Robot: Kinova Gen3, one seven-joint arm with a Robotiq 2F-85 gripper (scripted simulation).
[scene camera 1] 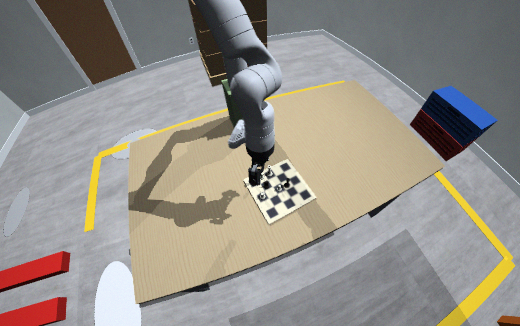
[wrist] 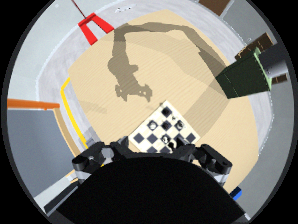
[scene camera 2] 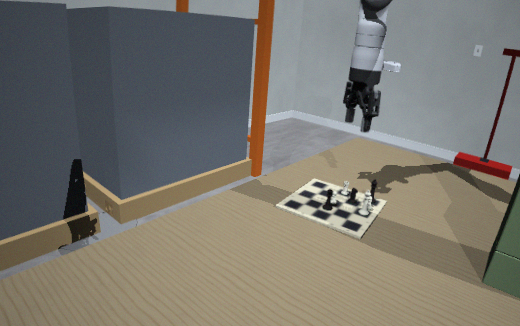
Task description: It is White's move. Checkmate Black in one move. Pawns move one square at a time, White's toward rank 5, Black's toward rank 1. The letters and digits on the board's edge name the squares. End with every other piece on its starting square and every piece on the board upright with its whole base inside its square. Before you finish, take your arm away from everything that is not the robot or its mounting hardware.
Labels:
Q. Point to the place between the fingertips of my gripper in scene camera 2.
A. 356, 127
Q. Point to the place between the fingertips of my gripper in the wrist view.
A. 152, 142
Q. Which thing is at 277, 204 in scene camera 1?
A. A chessboard.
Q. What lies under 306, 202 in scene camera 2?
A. A chessboard.

